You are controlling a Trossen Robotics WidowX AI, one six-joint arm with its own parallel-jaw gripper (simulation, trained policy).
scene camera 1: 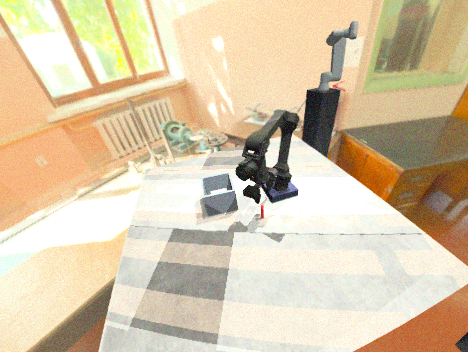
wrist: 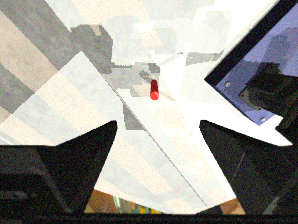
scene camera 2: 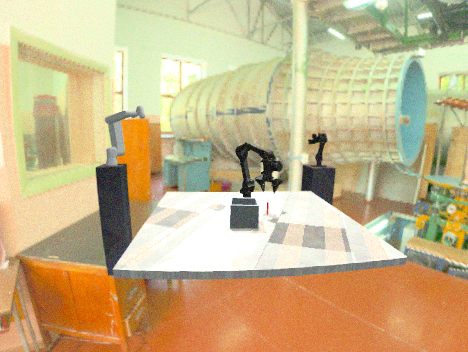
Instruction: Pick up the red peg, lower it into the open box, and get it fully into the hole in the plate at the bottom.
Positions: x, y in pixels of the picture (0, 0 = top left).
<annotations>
grey box: scene camera 1 223, 202; scene camera 2 244, 212; not seen in the wrist view (out of frame)
</annotations>
